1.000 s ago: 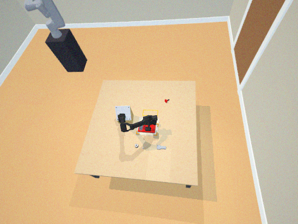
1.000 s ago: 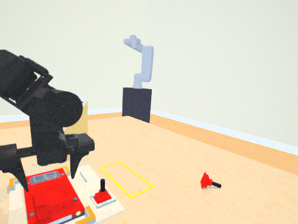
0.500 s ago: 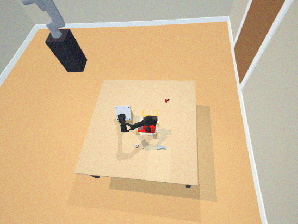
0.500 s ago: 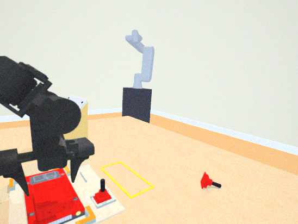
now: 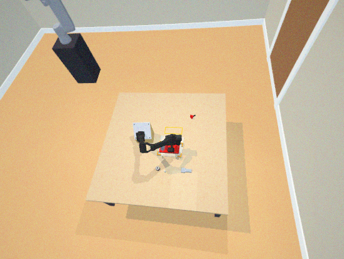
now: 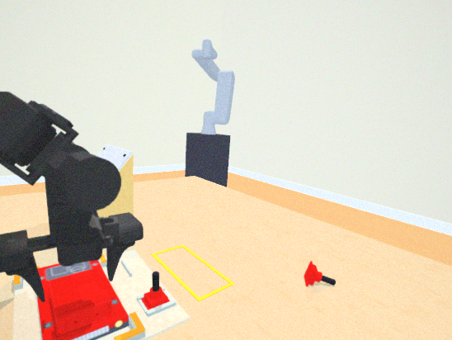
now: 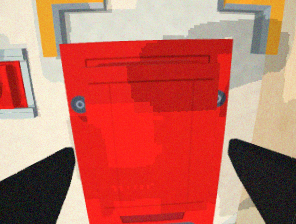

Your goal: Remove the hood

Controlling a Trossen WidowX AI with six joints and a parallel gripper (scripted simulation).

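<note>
The hood lies 1 cm below my gripper tip.
</note>
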